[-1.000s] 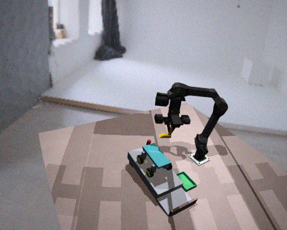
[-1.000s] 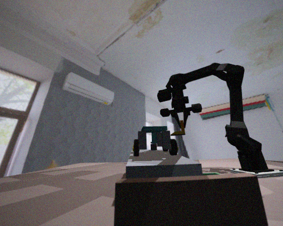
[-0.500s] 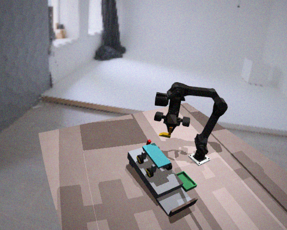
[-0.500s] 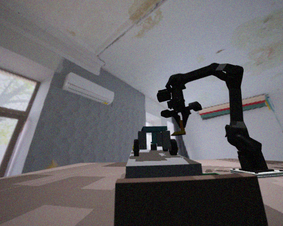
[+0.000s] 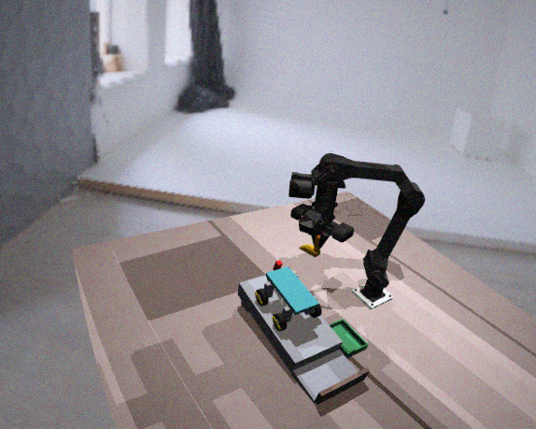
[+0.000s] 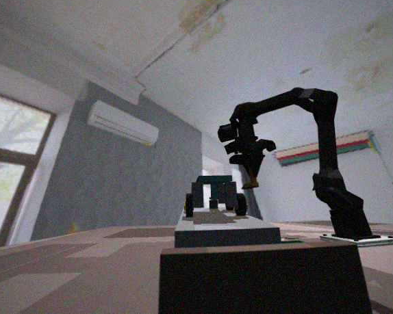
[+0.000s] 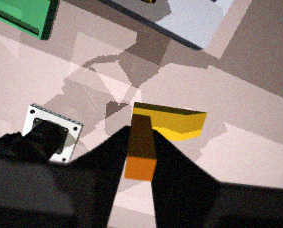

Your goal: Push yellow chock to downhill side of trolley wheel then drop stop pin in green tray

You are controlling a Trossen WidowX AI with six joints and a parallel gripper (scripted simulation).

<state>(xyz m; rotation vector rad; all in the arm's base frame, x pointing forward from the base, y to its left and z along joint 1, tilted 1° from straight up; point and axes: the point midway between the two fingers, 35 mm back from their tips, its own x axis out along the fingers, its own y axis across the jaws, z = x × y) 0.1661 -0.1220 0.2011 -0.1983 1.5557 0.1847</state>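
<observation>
Right now the red-headed stop pin is 140 mm ahead of my gripper tip, 50 mm below it and 10 mm to the right of it. Also, from my gripper tip: brown lip 360 mm to the left, 170 mm ahead, 150 mm below; trolley 160 mm ahead, 90 mm to the left, 60 mm below; yellow chock 20 mm to the right, 10 mm below, 10 mm ahead.
</observation>
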